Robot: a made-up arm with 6 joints. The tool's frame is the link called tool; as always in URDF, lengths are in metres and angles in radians. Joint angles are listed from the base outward.
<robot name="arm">
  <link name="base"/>
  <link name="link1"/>
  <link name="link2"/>
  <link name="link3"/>
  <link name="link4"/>
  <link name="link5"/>
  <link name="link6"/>
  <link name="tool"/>
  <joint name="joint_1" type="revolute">
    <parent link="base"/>
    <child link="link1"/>
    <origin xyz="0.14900 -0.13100 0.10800" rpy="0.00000 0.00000 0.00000"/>
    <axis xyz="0 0 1"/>
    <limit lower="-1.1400" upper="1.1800"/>
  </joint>
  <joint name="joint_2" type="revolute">
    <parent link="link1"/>
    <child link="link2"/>
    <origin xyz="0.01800 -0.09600 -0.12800" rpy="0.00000 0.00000 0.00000"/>
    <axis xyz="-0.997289 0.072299 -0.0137"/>
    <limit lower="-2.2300" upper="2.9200"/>
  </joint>
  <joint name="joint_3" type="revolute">
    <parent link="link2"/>
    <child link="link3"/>
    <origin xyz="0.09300 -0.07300 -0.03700" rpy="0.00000 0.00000 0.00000"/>
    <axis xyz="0 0 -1"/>
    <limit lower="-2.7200" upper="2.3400"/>
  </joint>
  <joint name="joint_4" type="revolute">
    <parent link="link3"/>
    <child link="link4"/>
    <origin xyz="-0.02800 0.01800 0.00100" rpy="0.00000 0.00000 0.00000"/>
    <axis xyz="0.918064 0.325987 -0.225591"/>
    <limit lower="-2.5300" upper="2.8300"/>
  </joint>
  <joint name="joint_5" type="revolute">
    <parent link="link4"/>
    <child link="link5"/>
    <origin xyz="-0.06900 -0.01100 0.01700" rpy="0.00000 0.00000 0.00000"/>
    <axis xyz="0 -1 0"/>
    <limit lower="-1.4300" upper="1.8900"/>
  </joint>
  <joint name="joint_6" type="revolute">
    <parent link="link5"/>
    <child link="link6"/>
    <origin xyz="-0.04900 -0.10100 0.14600" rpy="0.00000 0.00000 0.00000"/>
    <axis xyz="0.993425 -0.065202 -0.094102"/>
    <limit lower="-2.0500" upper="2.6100"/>
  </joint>
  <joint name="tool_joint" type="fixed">
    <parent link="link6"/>
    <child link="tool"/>
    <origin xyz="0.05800 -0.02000 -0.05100" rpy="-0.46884 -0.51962 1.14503"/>
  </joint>
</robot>
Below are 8 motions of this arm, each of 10 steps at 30 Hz.
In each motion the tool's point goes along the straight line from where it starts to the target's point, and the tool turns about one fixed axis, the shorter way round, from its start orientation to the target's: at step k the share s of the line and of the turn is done. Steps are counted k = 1, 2, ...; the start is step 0. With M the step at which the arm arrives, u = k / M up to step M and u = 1 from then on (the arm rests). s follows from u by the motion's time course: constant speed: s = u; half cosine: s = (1 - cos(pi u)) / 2; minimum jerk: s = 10 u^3 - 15 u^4 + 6 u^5.
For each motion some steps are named. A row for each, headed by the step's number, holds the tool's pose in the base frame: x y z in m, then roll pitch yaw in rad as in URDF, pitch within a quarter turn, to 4 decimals.
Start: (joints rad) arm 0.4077 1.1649 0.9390 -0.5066 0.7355 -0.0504
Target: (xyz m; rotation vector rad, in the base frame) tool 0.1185 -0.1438 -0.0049 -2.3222 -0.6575 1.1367
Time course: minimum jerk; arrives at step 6
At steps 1, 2, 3, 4, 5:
1: 0.1142 -0.1514 0.0105 -2.3141 0.7222 0.9321
2: 0.1150 -0.1500 0.0077 -2.3148 0.7054 0.9142
3: 0.1163 -0.1477 0.0031 -2.3152 0.6774 0.8849
4: 0.1176 -0.1454 -0.0015 -2.3145 0.6494 0.8563
5: 0.1183 -0.1441 -0.0043 -2.3136 0.6326 0.8393

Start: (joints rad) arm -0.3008 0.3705 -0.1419 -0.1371 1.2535 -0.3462
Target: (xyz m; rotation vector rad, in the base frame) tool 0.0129 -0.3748 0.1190 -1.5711 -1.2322 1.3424
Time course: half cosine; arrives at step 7
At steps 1, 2, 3, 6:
1: 0.0063 -0.3920 0.0945 -1.8015 0.1000 1.5227
2: 0.0073 -0.3895 0.0981 -1.7991 0.1285 1.5292
3: 0.0087 -0.3859 0.1033 -1.7952 0.1697 1.5388
6: 0.0126 -0.3757 0.1177 -1.7820 0.2849 1.5670

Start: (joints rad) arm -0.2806 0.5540 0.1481 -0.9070 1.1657 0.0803
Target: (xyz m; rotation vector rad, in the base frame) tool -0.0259 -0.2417 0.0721 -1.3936 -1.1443 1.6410
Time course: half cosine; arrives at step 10
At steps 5, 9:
5: 0.0036 -0.2485 0.0885 -1.4369 0.5565 1.8589
9: -0.0245 -0.2420 0.0729 -1.5280 0.3925 1.7772

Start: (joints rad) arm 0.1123 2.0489 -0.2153 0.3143 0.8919 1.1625
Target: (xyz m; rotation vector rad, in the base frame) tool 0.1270 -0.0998 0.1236 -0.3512 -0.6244 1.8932
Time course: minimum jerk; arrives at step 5
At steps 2, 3, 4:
2: 0.1286 -0.0972 0.1249 -0.5552 -0.0570 1.9399
3: 0.1277 -0.0986 0.1242 -0.5836 -0.0503 1.9599
4: 0.1271 -0.0996 0.1237 -0.6037 -0.0451 1.9739

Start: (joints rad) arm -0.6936 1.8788 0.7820 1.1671 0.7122 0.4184
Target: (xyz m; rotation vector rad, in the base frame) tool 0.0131 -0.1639 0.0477 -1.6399 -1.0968 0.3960
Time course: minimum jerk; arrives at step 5
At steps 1, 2, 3, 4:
1: 0.0150 -0.1586 0.0317 -2.0340 -0.1861 1.0258
2: 0.0144 -0.1600 0.0361 -2.0158 -0.2085 1.0194
3: 0.0137 -0.1621 0.0423 -1.9897 -0.2400 1.0097
4: 0.0132 -0.1636 0.0467 -1.9709 -0.2621 1.0023

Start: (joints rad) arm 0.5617 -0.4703 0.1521 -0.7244 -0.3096 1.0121
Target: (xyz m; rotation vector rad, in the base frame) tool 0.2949 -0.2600 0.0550 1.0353 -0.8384 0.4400
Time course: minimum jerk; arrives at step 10
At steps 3, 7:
3: 0.2806 -0.2680 0.0468 0.5453 -1.0962 0.6577
7: 0.2921 -0.2616 0.0534 1.0776 -0.9534 0.0163

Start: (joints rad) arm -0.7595 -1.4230 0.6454 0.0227 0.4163 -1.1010
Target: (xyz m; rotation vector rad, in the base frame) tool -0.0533 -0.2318 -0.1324 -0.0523 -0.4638 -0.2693
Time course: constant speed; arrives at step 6
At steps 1, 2, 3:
1: -0.0593 -0.2243 -0.1206 0.0378 -0.4223 -0.3442
2: -0.0581 -0.2258 -0.1230 0.0330 -0.4310 -0.3310
3: -0.0569 -0.2273 -0.1253 0.0281 -0.4396 -0.3177

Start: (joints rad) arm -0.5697 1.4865 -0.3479 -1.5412 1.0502 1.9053
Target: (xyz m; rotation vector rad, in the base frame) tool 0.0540 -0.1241 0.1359 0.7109 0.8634 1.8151
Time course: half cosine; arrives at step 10
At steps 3, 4, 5, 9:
3: 0.0242 -0.1398 0.1408 0.9218 -0.1644 1.6818
4: 0.0294 -0.1371 0.1399 0.9256 -0.1512 1.7276
5: 0.0352 -0.1340 0.1390 0.9304 -0.1368 1.7784
9: 0.0531 -0.1246 0.1361 0.9499 -0.0943 1.9347

